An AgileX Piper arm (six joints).
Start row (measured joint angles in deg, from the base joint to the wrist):
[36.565, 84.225, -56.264, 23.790, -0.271, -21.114]
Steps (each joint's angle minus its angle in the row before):
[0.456, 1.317, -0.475, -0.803, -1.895, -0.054]
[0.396, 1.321, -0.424, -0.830, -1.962, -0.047]
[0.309, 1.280, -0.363, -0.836, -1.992, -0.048]
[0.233, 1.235, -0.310, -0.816, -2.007, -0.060]
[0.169, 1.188, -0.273, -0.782, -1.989, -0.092]
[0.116, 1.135, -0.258, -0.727, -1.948, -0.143]
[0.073, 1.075, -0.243, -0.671, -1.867, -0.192]
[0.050, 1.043, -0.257, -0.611, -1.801, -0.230]
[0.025, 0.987, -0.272, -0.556, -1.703, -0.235]
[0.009, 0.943, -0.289, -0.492, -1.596, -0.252]
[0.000, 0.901, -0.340, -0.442, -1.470, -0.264]
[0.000, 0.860, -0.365, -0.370, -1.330, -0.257]
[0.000, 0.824, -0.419, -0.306, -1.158, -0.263]
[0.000, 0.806, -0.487, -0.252, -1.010, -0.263]
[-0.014, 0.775, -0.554, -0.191, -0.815, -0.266]
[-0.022, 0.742, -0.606, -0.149, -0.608, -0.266]
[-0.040, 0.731, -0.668, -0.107, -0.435, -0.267]
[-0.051, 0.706, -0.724, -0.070, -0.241, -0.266]
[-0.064, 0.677, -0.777, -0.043, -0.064, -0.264]
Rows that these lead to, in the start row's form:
[37.021, 85.542, -56.739, 22.987, -2.166, -21.168]
[37.417, 86.863, -57.163, 22.157, -4.128, -21.215]
[37.726, 88.143, -57.526, 21.321, -6.120, -21.263]
[37.959, 89.378, -57.836, 20.505, -8.127, -21.323]
[38.128, 90.566, -58.109, 19.723, -10.116, -21.415]
[38.244, 91.701, -58.367, 18.996, -12.064, -21.558]
[38.317, 92.776, -58.610, 18.325, -13.931, -21.750]
[38.367, 93.819, -58.867, 17.714, -15.732, -21.980]
[38.392, 94.806, -59.139, 17.158, -17.435, -22.215]
[38.401, 95.749, -59.428, 16.666, -19.031, -22.467]
[38.401, 96.650, -59.768, 16.224, -20.501, -22.731]
[38.401, 97.510, -60.133, 15.854, -21.831, -22.988]
[38.401, 98.334, -60.552, 15.548, -22.989, -23.251]
[38.401, 99.140, -61.039, 15.296, -23.999, -23.514]
[38.387, 99.915, -61.593, 15.105, -24.814, -23.780]
[38.365, 100.657, -62.199, 14.956, -25.422, -24.046]
[38.325, 101.388, -62.867, 14.849, -25.857, -24.313]
[38.274, 102.094, -63.591, 14.779, -26.098, -24.579]
[38.210, 102.771, -64.368, 14.736, -26.162, -24.843]

